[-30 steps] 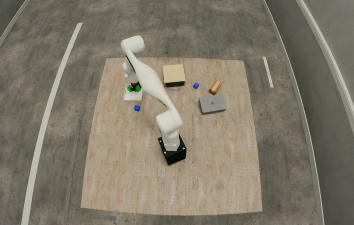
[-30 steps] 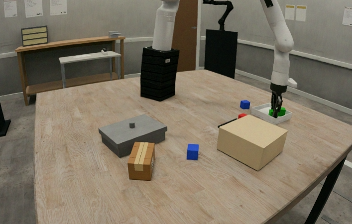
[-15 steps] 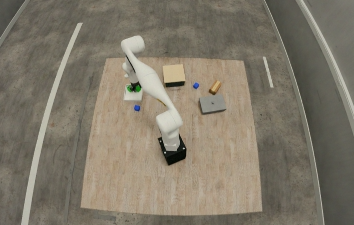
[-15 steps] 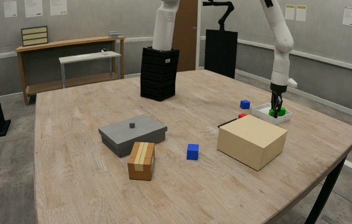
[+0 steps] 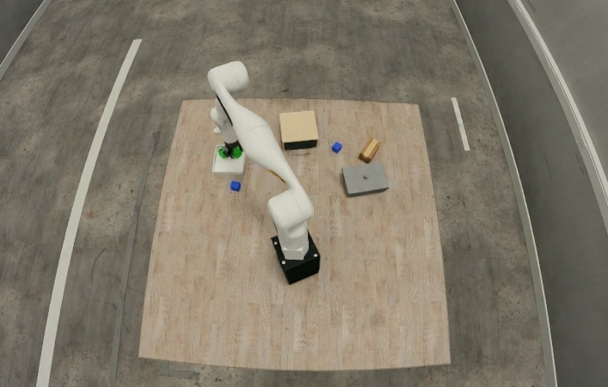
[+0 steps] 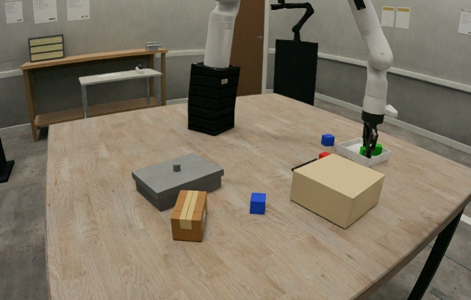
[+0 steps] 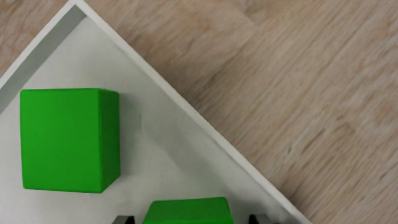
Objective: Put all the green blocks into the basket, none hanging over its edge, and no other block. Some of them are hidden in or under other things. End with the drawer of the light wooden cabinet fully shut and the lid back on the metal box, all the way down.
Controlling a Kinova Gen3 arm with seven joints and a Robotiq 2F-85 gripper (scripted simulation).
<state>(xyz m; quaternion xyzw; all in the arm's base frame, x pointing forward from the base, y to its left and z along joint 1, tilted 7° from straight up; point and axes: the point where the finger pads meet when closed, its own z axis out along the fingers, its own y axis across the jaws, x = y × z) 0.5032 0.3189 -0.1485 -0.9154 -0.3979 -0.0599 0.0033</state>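
My hand is 3 cm past the white basket, 3 cm to the right of it and 2 cm above it. From my hand the other things lie so: light wooden cabinet (12 cm ahead, 29 cm to the right, 1 cm above); red block (4 cm behind, 15 cm to the right, 1 cm below); drawer (11 cm ahead, 29 cm to the right, 1 cm above).
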